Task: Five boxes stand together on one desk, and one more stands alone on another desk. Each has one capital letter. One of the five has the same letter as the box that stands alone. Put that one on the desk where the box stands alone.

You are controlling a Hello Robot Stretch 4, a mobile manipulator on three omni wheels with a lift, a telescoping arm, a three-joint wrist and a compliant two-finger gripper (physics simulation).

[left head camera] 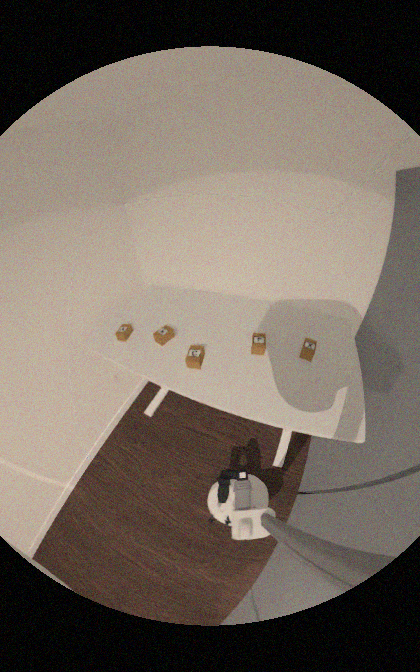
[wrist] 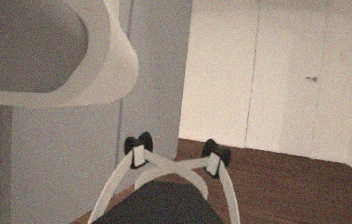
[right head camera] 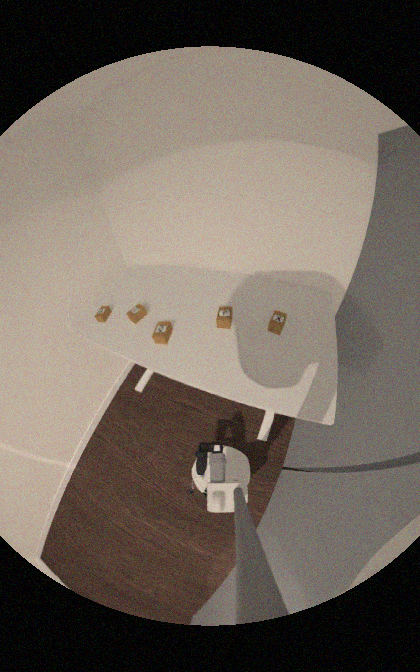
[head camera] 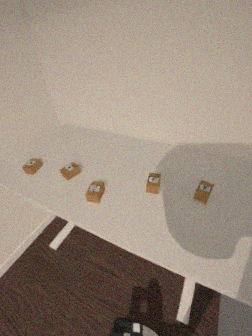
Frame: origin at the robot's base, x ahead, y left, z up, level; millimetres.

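Seen in the pictures: gripper, between the fingertips: (wrist: 177,147) (right head camera: 197,495).
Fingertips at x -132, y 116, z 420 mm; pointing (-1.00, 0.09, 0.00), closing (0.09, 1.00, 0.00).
Note:
A point is followed by its place in that frame.
Five orange-brown boxes stand on a white desk (head camera: 125,225) {x 451, y 48, z 922 mm} (left head camera: 240,395) (right head camera: 210,367) {x 433, y -13, z 922 mm}. The rightmost box (head camera: 204,192) {x 591, y -300, z 972 mm} (left head camera: 308,349) (right head camera: 277,322) {x 592, y -302, z 973 mm} shows an X. The box (head camera: 153,183) {x 646, y -76, z 972 mm} (left head camera: 258,343) (right head camera: 224,317) {x 643, y -81, z 972 mm} left of it shows an F. The nearest box (head camera: 95,192) {x 583, y 192, z 974 mm} (left head camera: 195,356) (right head camera: 162,332) {x 585, y 186, z 974 mm} seems to show a C. The letters on the box (head camera: 70,170) {x 737, y 362, z 973 mm} (left head camera: 164,335) (right head camera: 136,313) {x 735, y 360, z 968 mm} and the leftmost box (head camera: 32,166) {x 776, y 609, z 968 mm} (left head camera: 124,332) (right head camera: 103,313) {x 781, y 604, z 965 mm} are too blurred to read. My gripper (wrist: 177,147) {x -132, y 116, z 420 mm} is open and empty in the wrist view, away from the boxes. The lone box does not show.
A grey partition (left head camera: 400,300) (right head camera: 382,280) {x 531, y -706, z 1244 mm} stands right of the desk; it also seems to show in the wrist view (wrist: 150,75) {x -1136, y -4, z 607 mm}. A white door (wrist: 285,85) {x -2242, y 1501, z 792 mm} is beyond the gripper. Dark wood floor (head camera: 75,285) {x 433, y 507, z -27 mm} (left head camera: 150,500) lies before the desk, with white desk legs (head camera: 186,300) {x 368, y -376, z -3 mm} (left head camera: 283,447).

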